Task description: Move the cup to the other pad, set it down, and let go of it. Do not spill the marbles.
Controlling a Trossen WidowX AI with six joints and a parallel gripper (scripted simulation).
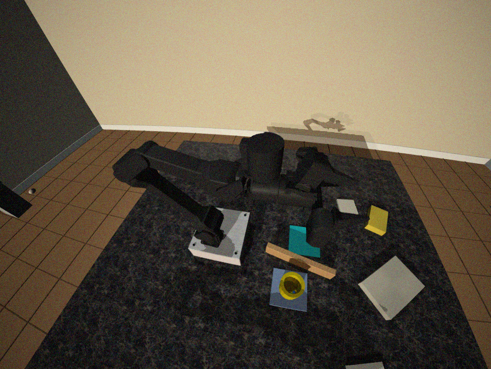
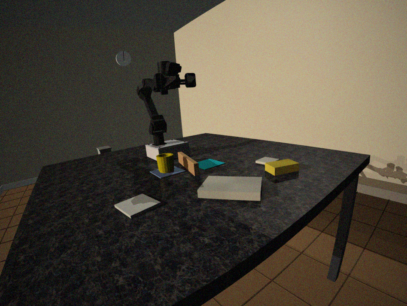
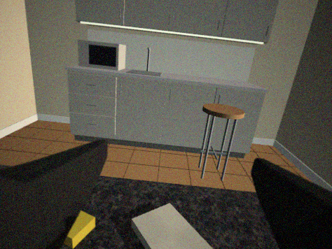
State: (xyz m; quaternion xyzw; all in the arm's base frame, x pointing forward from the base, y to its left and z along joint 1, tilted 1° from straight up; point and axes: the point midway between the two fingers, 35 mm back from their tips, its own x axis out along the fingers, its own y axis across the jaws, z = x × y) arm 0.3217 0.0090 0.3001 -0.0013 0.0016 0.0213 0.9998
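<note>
Right now the yellow cup is 340 mm below my gripper tip, 100 mm to the right of it and 70 mm behind it. The rest, counted from my gripper tip: wooden block (360 mm below, 50 mm behind); then grey-blue pad (380 mm below, 90 mm to the right, 70 mm behind); then white slab (360 mm below, 260 mm ahead, 20 mm to the right).
</note>
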